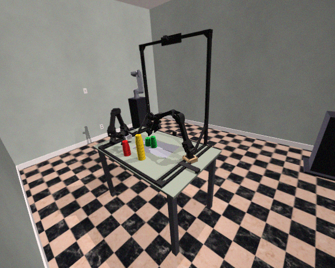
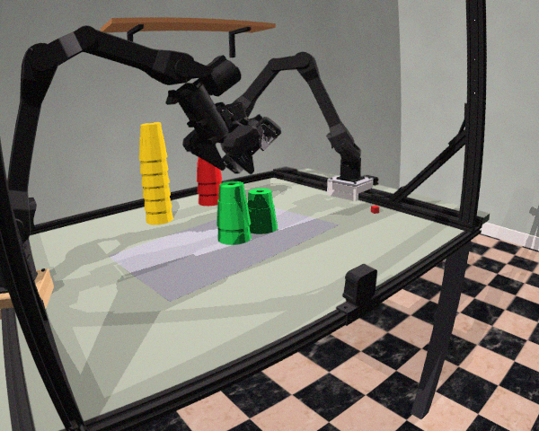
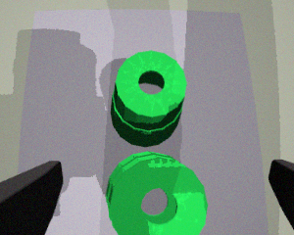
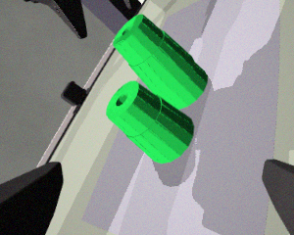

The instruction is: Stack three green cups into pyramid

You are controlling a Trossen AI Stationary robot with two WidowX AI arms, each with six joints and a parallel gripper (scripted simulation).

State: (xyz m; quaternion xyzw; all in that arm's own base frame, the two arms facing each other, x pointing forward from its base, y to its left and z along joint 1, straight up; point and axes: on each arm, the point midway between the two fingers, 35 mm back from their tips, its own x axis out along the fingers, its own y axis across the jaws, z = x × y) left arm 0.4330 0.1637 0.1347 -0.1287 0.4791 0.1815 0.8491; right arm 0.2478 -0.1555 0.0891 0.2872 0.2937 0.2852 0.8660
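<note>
My left gripper is now 17 cm above the grey mat and 2 cm to the right of it. The rest, counted from my left hand: red cube 35 cm to the right, 17 cm below, 12 cm behind.
</note>
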